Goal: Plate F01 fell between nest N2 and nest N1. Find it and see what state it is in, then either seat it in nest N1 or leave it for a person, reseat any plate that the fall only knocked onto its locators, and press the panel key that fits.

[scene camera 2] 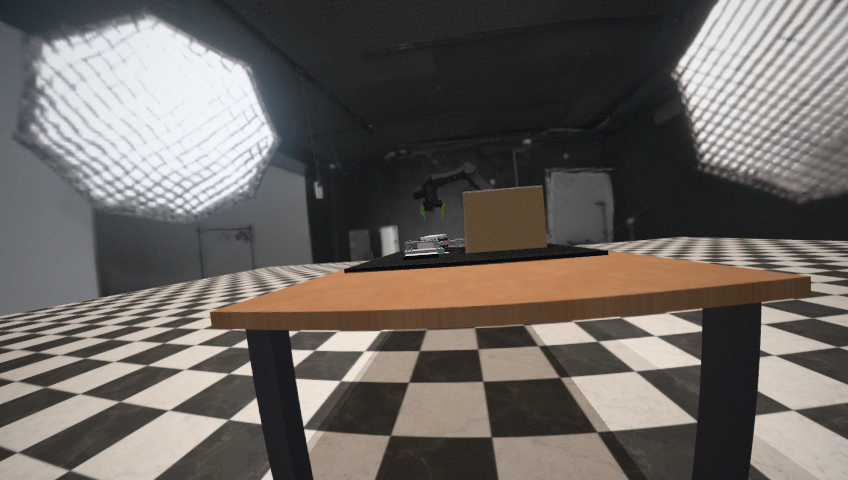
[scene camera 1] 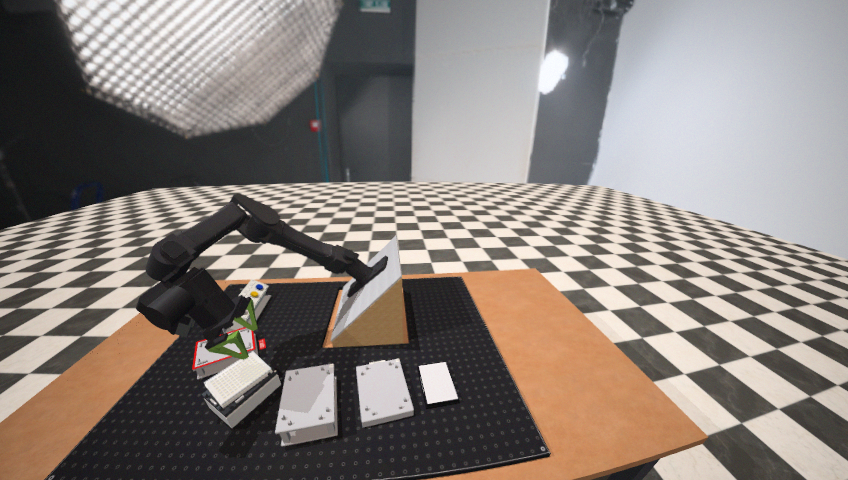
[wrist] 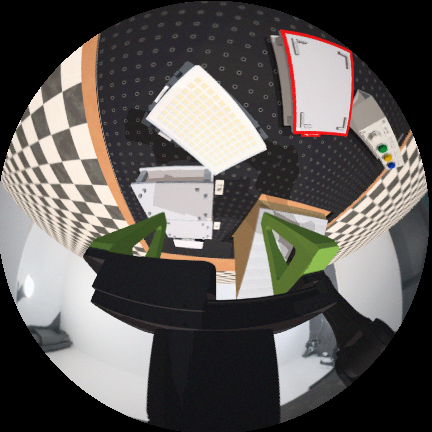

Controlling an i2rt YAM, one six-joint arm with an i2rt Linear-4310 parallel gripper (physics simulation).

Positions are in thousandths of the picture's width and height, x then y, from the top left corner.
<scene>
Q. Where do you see a button box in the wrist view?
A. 851, 279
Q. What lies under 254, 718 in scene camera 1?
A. My gripper.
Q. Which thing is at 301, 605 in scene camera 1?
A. A button box.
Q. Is my gripper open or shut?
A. Open.
</scene>
